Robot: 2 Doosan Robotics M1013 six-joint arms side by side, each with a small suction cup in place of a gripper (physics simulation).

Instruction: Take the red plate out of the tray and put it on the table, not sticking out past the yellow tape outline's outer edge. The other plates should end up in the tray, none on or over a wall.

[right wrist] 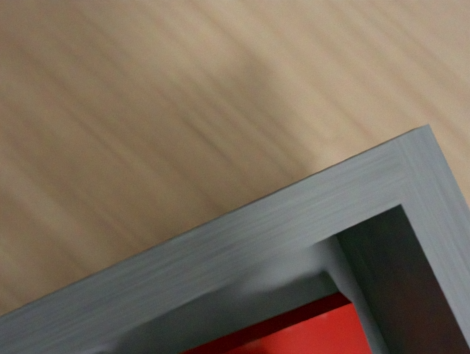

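Frame: origin at the left arm's base, x ahead, y right, z down, level; centimetres.
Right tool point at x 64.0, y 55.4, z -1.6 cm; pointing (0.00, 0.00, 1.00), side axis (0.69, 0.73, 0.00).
Offsets run from my right tool point to a thing's top centre. "*": to the spot under its first point. Level surfaces: height alone.
The red plate {* dy -0.2, dx +3.0, dz +0.3 cm} (310,332) lies inside the grey tray {* dy -4.3, dx +3.8, dz -3.4 cm} (240,235), near one of its corners. A corner of the plate and parts of two of its edges show at the bottom of the right wrist view; the rest is cut off by the frame's lower edge. A narrow strip of tray floor shows between the plate and the walls. Neither suction cup shows in this view, so whether either one touches a plate cannot be seen. The yellow tape outline and the other plates do not show here.
The light wooden table {dz +1.6 cm} (150,115) extends outside the tray, with a soft shadow on it near the wall. The tray's raised walls meet in a corner at the right, and the inner side of the right wall is dark.
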